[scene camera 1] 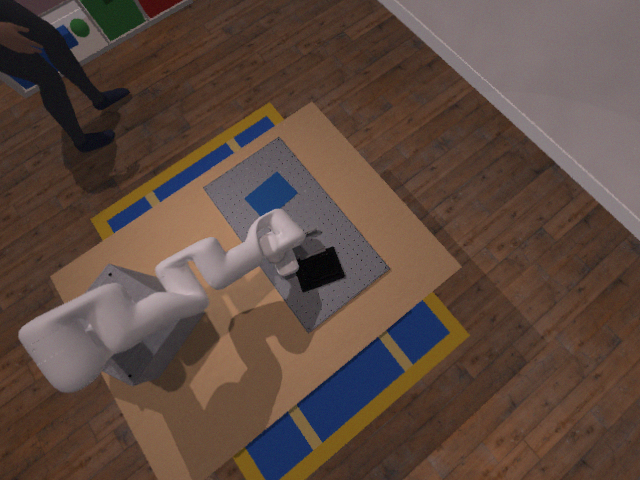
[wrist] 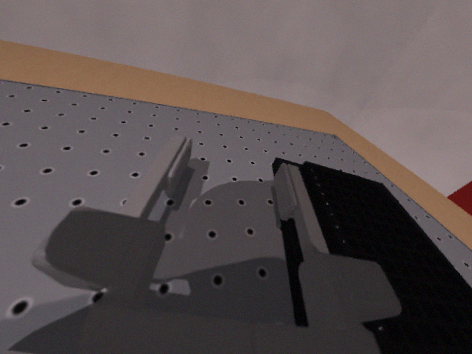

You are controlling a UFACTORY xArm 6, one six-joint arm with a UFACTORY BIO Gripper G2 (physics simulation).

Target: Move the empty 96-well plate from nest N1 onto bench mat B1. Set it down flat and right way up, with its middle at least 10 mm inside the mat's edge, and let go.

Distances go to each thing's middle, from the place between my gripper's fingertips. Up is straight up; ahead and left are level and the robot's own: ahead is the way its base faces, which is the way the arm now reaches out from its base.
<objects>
My hand is 90 mm past the black 96-well plate (scene camera 1: 321, 267) and 70 mm to the left of it. The rest, counted from my hand: blue bench mat B1 (scene camera 1: 275, 192) (270 mm to the left, 20 mm below).
</objects>
